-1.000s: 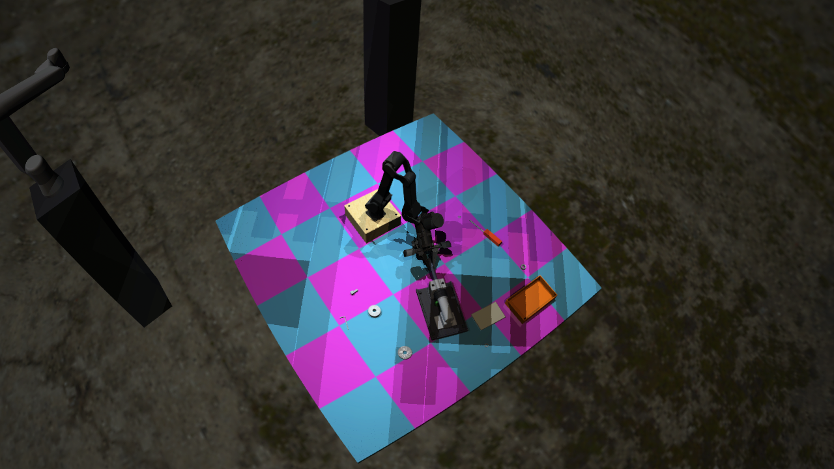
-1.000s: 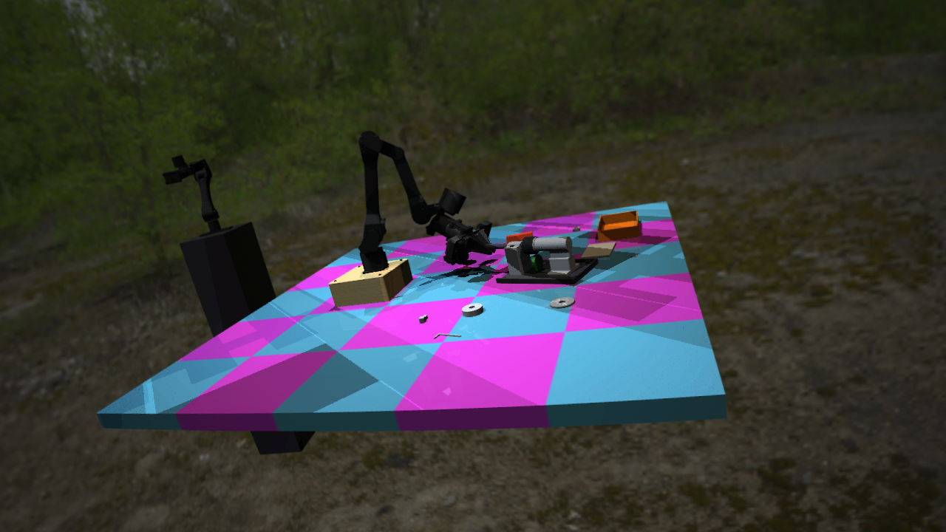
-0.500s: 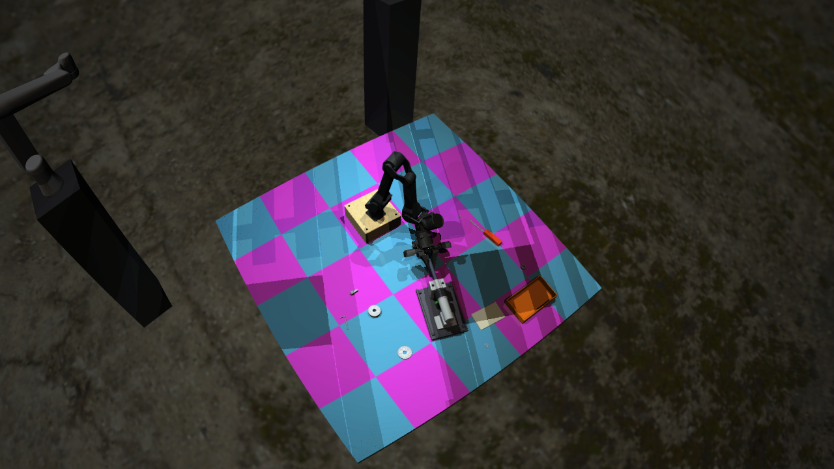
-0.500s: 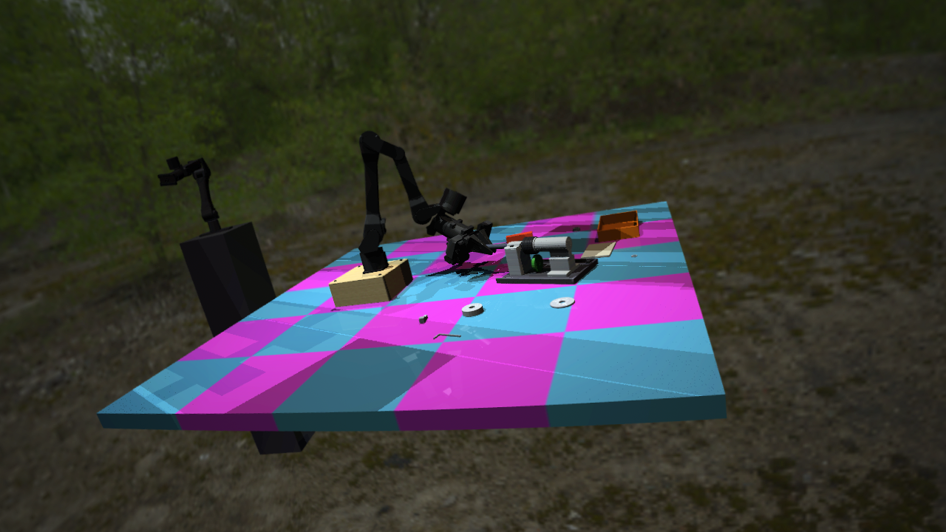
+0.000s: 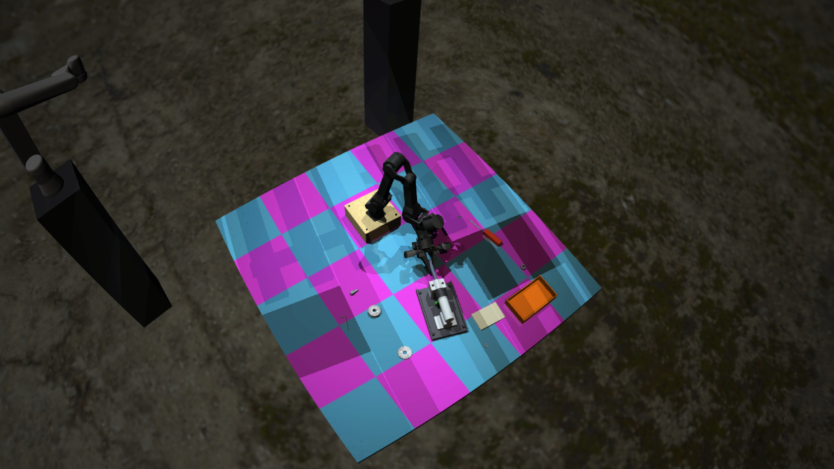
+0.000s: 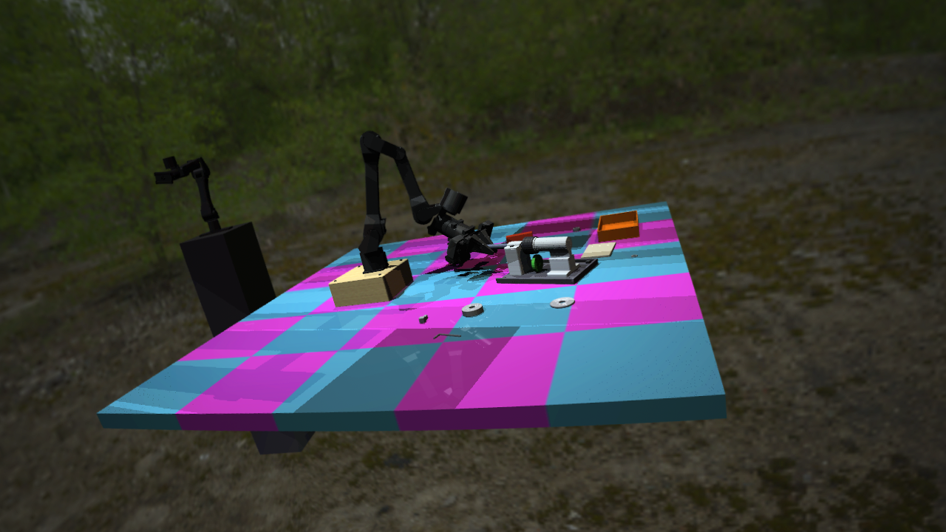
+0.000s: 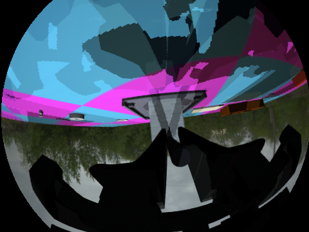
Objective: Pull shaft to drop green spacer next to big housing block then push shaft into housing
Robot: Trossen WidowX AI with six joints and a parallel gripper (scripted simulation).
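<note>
Right now the thin shaft is 50 mm ahead of my gripper tip, 30 mm to the right of it and 20 mm above it. Also, from my gripper tip: small bolt (160 mm behind, 280 mm to the right, 60 mm below); then card (280 mm ahead, 50 mm to the left, 60 mm below); then green spacer (110 mm ahead, 60 mm to the right, 30 mm below).
</note>
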